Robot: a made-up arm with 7 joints. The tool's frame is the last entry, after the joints.
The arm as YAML. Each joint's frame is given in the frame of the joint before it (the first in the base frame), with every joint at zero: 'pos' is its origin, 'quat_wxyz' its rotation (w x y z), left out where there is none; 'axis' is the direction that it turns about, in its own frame. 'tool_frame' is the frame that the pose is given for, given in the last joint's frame.
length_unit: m
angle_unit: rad
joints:
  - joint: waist
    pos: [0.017, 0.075, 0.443]
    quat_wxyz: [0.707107, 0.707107, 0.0, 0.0]
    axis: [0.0, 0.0, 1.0]
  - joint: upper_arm
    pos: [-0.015, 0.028, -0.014]
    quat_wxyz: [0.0, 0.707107, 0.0, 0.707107]
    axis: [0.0, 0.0, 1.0]
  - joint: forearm
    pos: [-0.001, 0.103, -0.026]
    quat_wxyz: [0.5, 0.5, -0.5, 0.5]
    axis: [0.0, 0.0, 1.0]
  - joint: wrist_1
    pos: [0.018, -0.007, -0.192]
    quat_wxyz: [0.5, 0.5, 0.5, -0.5]
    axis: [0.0, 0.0, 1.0]
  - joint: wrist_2
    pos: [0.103, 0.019, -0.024]
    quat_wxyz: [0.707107, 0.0, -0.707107, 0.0]
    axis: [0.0, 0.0, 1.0]
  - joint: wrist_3
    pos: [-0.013, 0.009, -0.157]
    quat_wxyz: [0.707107, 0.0, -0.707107, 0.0]
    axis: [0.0, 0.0, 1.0]
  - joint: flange
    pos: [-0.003, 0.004, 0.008]
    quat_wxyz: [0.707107, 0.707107, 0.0, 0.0]
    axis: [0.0, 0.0, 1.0]
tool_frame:
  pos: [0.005, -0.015, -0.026]
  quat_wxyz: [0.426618, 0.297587, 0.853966, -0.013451]
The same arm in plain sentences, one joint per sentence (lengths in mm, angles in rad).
The arm has seven revolute joints in a row. What follows holds with every joint at zero, and every direction is one of the base frame's. The first joint sits 17 mm along +x and 75 mm along +y and 443 mm along +z from the base frame's origin and rotates about -y. The second joint sits 15 mm along -x and 14 mm along +y and 28 mm along +z from the first joint and rotates about +x. The third joint sits 26 mm along -x and 1 mm along +y and 103 mm along -z from the second joint and rotates about +z. The fourth joint sits 18 mm along +x and 7 mm along -y and 192 mm along -z from the third joint and rotates about -y. The fifth joint sits 19 mm along +x and 24 mm along +y and 103 mm along -z from the fourth joint and rotates about +z. The sixth joint sits 9 mm along +x and 13 mm along +y and 157 mm along -z from the fifth joint and rotates about +y. The seventh joint sits 4 mm along +x and 8 mm along +y and 3 mm along -z from the sixth joint and rotates about -x. The tool frame, which is the frame that the pose is given for, sits 26 mm along +x and 15 mm along -y and 5 mm along +z from the seventh joint; its axes are the base frame's turned by roll 0.6248, pitch 0.4767 and yaw 0.5933 rad (as in URDF: about the fixed x, then y, then z).
